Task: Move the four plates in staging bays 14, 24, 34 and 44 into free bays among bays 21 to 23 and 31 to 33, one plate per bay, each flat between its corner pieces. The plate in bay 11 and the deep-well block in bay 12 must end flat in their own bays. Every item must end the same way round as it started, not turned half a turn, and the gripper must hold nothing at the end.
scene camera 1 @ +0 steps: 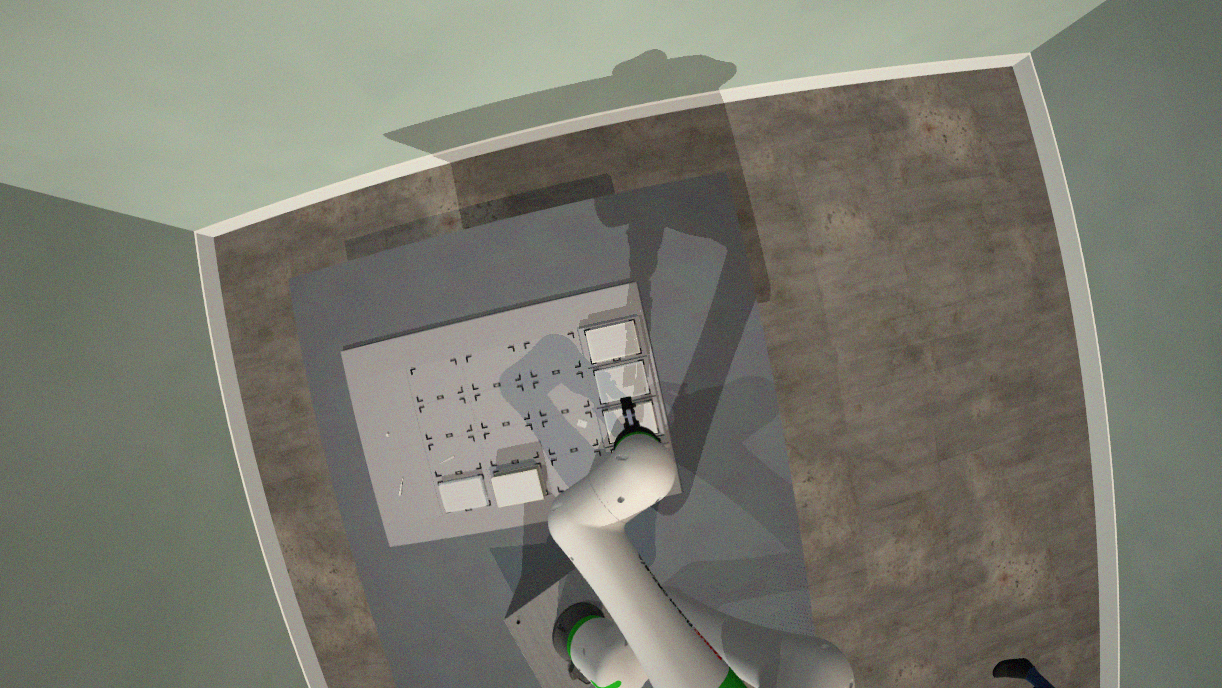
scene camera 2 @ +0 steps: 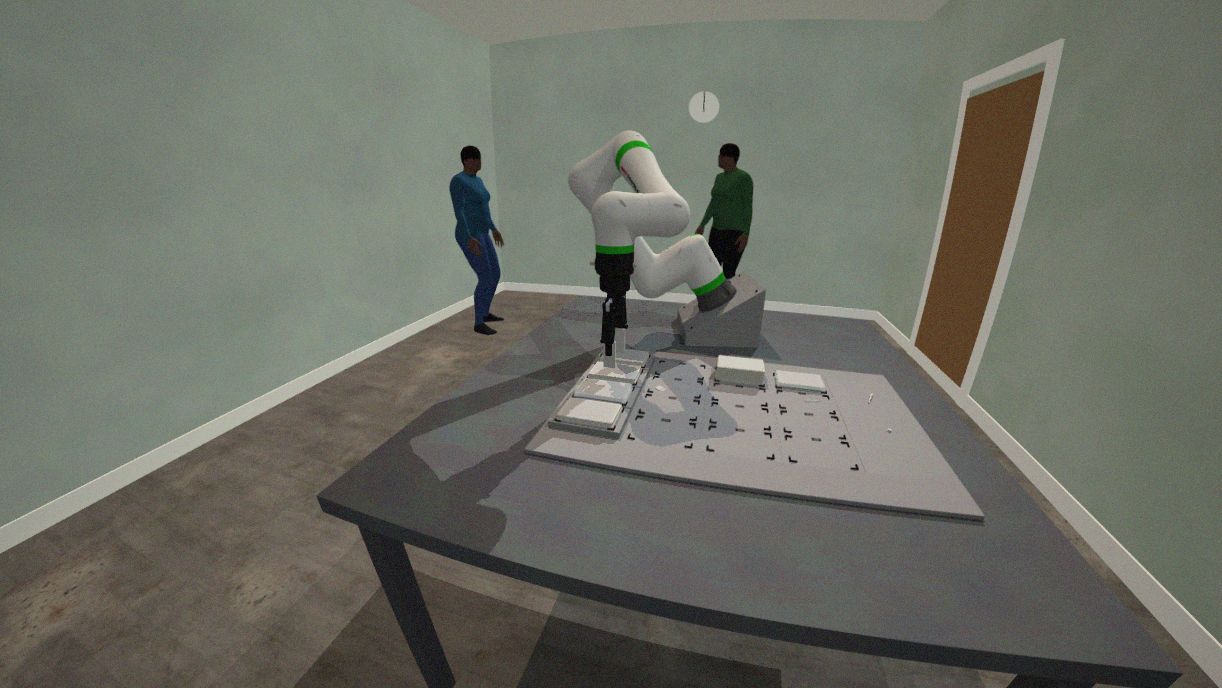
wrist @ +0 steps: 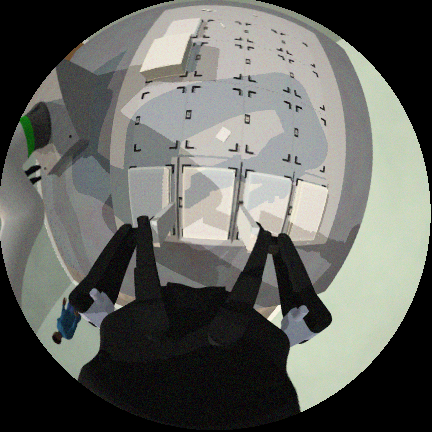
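Where they show: gripper, between the fingertips: (scene camera 2: 614, 359) (wrist: 206, 213); arm's base, origin of its link: (scene camera 1: 579, 631) (scene camera 2: 717, 299).
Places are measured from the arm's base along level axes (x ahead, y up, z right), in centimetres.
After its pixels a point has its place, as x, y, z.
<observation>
My gripper (scene camera 1: 630, 416) {49.0, -5.2, 26.3} (scene camera 2: 614, 352) {49.0, -5.2, 26.3} (wrist: 206, 213) {49.0, -5.2, 26.3} is open and empty, pointing down low over the bay 24 plate (scene camera 1: 647, 413) {50.2, -8.2, 30.9} (wrist: 209, 200) {49.4, -8.2, 25.1}, with one finger toward each neighbouring plate. The bay 14 plate (wrist: 149, 192) {38.8, -8.3, 23.9} is partly behind a finger and hidden by the arm in scene camera 1. The bay 34 plate (scene camera 1: 621, 380) {60.1, -8.3, 26.5} (scene camera 2: 603, 390) {60.9, -8.3, 26.2} (wrist: 268, 195) {59.5, -8.3, 23.7} and bay 44 plate (scene camera 1: 613, 341) {70.3, -8.3, 26.9} (scene camera 2: 590, 414) {72.3, -8.3, 26.1} (wrist: 309, 210) {69.9, -8.2, 25.9} lie flat. The bay 11 plate (scene camera 1: 462, 493) {40.3, -9.7, -23.2} (scene camera 2: 800, 381) {41.5, -9.7, -23.2} and the taller deep-well block (scene camera 1: 517, 487) {39.5, -7.0, -6.8} (scene camera 2: 740, 370) {43.4, -7.3, -6.7} (wrist: 167, 54) {40.1, -7.0, -4.4} sit in their bays. Bays 21 to 23 and 31 to 33 show bare corner pieces.
The pale board (scene camera 1: 367, 384) {75.6, -11.2, -42.9} (scene camera 2: 923, 487) {80.1, -11.1, -40.4} lies on the dark table (scene camera 2: 598, 546) {103.1, -12.1, 15.8}. The arm's grey base (scene camera 2: 726, 320) {14.6, -2.9, -3.0} stands at the table's back. Two people, in blue (scene camera 2: 474, 205) and green (scene camera 2: 731, 200), stand beyond the table. Arm shadows cross the board.
</observation>
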